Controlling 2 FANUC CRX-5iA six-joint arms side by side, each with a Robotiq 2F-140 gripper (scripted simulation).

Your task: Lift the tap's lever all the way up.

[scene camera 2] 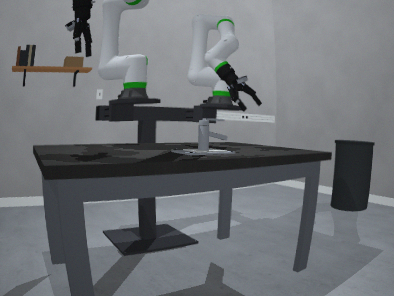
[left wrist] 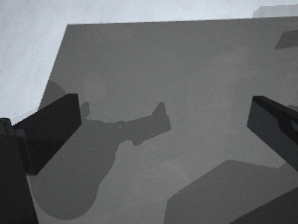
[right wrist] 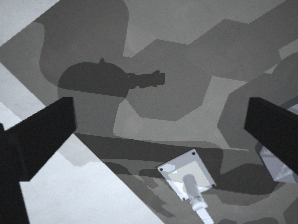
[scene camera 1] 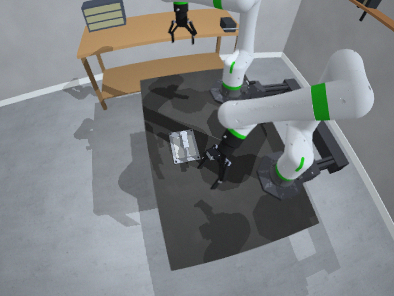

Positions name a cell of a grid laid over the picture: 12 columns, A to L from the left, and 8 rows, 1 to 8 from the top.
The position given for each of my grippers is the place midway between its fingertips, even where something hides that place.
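Here is my left gripper (left wrist: G4), visible to me, and I can see my right gripper (right wrist: G5) as well. Then there is a white base plate (right wrist: H6), which I also see.
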